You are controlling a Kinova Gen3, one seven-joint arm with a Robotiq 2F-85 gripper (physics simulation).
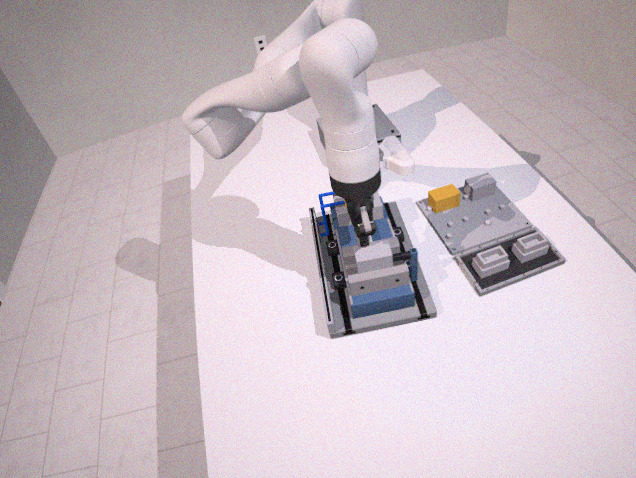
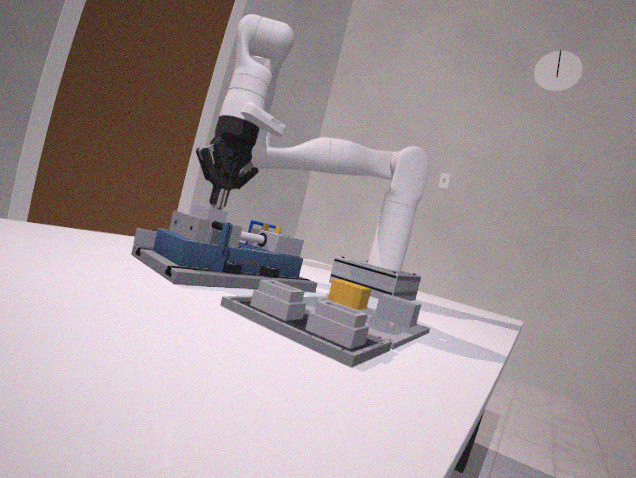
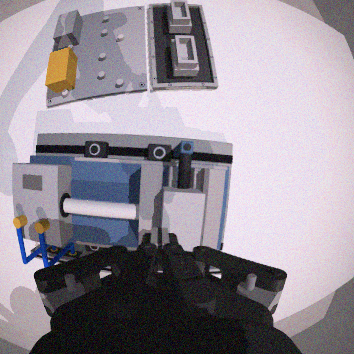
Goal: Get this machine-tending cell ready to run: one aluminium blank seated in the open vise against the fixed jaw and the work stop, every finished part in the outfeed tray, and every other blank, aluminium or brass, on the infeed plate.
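Seen in the pictures: gripper, fingertip midpoint: (image 1: 363,244) (image 2: 216,209) (image 3: 159,237); arm's base at its link origin: (image 2: 384,267).
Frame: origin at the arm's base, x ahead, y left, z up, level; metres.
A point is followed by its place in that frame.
My gripper (image 1: 364,242) @(x 0.489, y -0.093, z 0.047 m) (image 2: 218,205) @(x 0.489, y -0.093, z 0.047 m) (image 3: 159,237) @(x 0.489, y -0.093, z 0.047 m) is shut and empty, pointing down at the vise (image 1: 383,304) @(x 0.571, y -0.085, z -0.023 m) (image 2: 190,251) @(x 0.560, y -0.029, z -0.024 m) (image 3: 105,185) @(x 0.428, y -0.054, z -0.008 m). Its tips are close to the moving-jaw side of an aluminium blank (image 1: 374,258) @(x 0.526, y -0.084, z 0.047 m) (image 2: 208,211) @(x 0.529, y -0.055, z 0.041 m) (image 3: 184,217) @(x 0.511, y -0.075, z 0.048 m); contact is unclear. This blank sits between the jaws, beside the fixed jaw (image 1: 380,281) (image 3: 214,215), its end at the work stop's dark rod (image 3: 185,171) @(x 0.514, y -0.036, z 0.028 m). A brass blank (image 1: 444,198) @(x 0.350, y 0.113, z -0.026 m) (image 2: 349,293) @(x 0.349, y 0.130, z -0.038 m) (image 3: 61,70) @(x 0.344, y 0.107, z -0.024 m) and an aluminium blank (image 1: 481,188) @(x 0.342, y 0.203, z -0.030 m) (image 2: 398,311) @(x 0.340, y 0.219, z -0.041 m) (image 3: 68,28) @(x 0.335, y 0.192, z -0.024 m) stand on the infeed plate (image 1: 475,218) @(x 0.395, y 0.167, z -0.060 m) (image 3: 130,60) @(x 0.442, y 0.134, z -0.060 m).
Two pocketed finished parts (image 1: 491,262) @(x 0.539, y 0.130, z -0.030 m) (image 1: 531,248) @(x 0.530, y 0.219, z -0.032 m) (image 2: 277,301) @(x 0.540, y 0.152, z -0.044 m) (image 2: 336,324) @(x 0.532, y 0.237, z -0.043 m) sit in the outfeed tray (image 1: 521,278) @(x 0.570, y 0.181, z -0.060 m) (image 2: 287,330) @(x 0.568, y 0.202, z -0.060 m) (image 3: 210,50) @(x 0.569, y 0.161, z -0.056 m), which adjoins the infeed plate. Blue air lines (image 1: 324,213) @(x 0.362, y -0.142, z 0.023 m) (image 3: 44,250) @(x 0.364, y -0.120, z 0.040 m) rise at the vise's side. A white rod (image 3: 102,208) @(x 0.431, y -0.075, z 0.018 m) runs to the moving jaw.
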